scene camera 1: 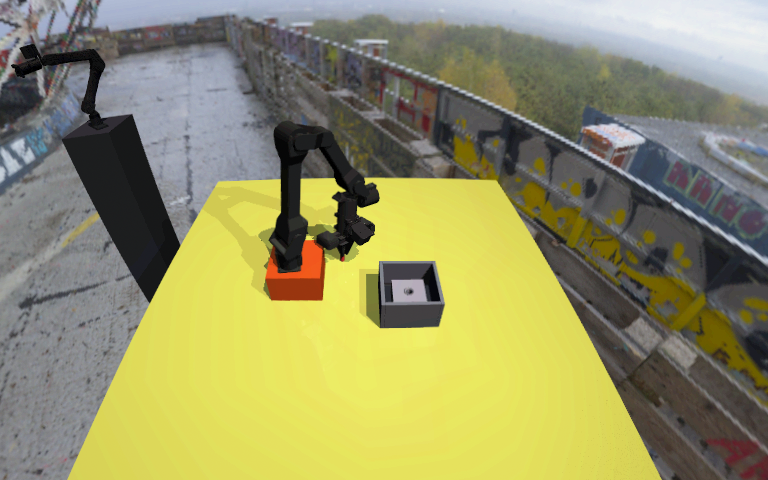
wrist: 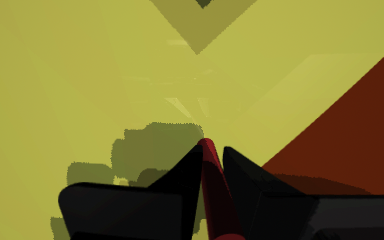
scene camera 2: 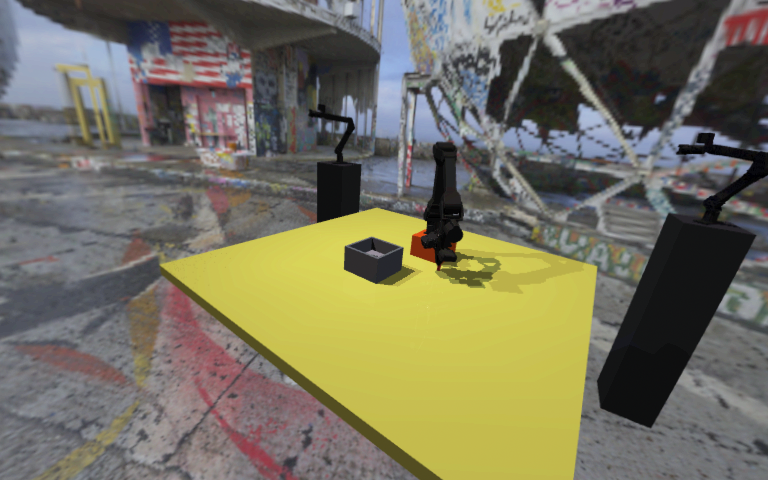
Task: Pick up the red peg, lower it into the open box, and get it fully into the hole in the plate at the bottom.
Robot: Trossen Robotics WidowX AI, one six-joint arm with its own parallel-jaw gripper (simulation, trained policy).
Observation:
I see my gripper (scene camera 1: 344,255), a dark grey box (scene camera 1: 428,314) and a light grey plate (scene camera 1: 401,290).
The dark grey box shows as well in scene camera 2 (scene camera 2: 374,269). My gripper also shows in the wrist view (wrist: 212,152) and in scene camera 2 (scene camera 2: 437,264). The wrist view does not show the dark grey box: it is out of frame. The wrist view does not show the light grey plate: it is out of frame.

